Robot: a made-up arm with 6 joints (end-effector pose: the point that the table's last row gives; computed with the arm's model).
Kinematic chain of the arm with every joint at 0, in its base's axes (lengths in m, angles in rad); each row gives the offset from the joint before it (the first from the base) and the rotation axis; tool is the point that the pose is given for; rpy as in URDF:
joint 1: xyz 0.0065 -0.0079 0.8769 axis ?
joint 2: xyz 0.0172 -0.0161 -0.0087 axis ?
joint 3: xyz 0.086 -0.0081 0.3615 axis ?
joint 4: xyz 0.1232 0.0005 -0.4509 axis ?
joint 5: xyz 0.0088 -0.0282 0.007 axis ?
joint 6: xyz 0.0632 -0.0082 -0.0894 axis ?
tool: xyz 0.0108 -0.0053 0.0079 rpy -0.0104 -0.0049 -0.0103
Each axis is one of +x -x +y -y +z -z.
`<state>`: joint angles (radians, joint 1 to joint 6).
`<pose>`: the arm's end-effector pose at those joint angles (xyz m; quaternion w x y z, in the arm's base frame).
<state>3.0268 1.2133 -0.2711 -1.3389 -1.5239 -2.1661</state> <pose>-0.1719 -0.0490 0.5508 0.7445 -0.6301 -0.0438 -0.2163</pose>
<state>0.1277 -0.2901 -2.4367 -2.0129 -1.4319 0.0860</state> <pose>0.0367 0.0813 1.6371 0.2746 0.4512 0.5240 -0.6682</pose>
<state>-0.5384 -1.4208 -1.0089 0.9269 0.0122 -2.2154</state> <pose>-0.1215 -0.0403 1.5002 0.3212 -0.7383 -0.5786 0.1303</pose>
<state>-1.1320 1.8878 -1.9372 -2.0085 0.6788 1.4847</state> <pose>0.2294 -0.4837 0.1383 0.8909 -0.3309 0.1085 -0.2916</pose>
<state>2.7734 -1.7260 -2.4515 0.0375 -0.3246 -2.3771</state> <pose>0.8593 -0.2810 0.9701 0.5245 0.1706 -0.7572 -0.3500</pose>
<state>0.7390 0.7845 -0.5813 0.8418 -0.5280 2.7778</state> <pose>0.3747 0.1688 0.5526 0.1425 0.1697 -0.1104 -0.9689</pose>
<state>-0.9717 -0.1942 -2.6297 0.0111 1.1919 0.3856</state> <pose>0.0189 -0.1478 1.7783 0.5298 -0.2058 -0.6989 -0.4341</pose>
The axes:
joint 1: +z
joint 2: +y
joint 3: +y
joint 4: -z
joint 5: +y
joint 6: -z

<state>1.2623 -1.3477 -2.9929 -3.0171 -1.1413 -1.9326</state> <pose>-0.2236 -0.6833 1.1682 0.0258 -0.9520 0.3005 -0.0528</pose>
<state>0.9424 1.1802 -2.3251 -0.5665 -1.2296 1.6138</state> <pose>0.5189 0.6852 0.9697 0.4358 0.8553 -0.2430 0.1397</pose>
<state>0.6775 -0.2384 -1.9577 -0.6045 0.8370 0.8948</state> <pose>0.3409 0.1743 1.6772 0.7392 0.2138 -0.6346 -0.0721</pose>
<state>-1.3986 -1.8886 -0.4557 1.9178 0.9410 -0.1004</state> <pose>0.0054 0.0128 1.2867 0.3837 0.3468 -0.8256 -0.2255</pose>
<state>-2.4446 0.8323 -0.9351 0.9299 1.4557 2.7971</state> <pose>-0.3326 -0.3028 0.5521 0.7611 -0.2128 -0.6094 0.0635</pose>
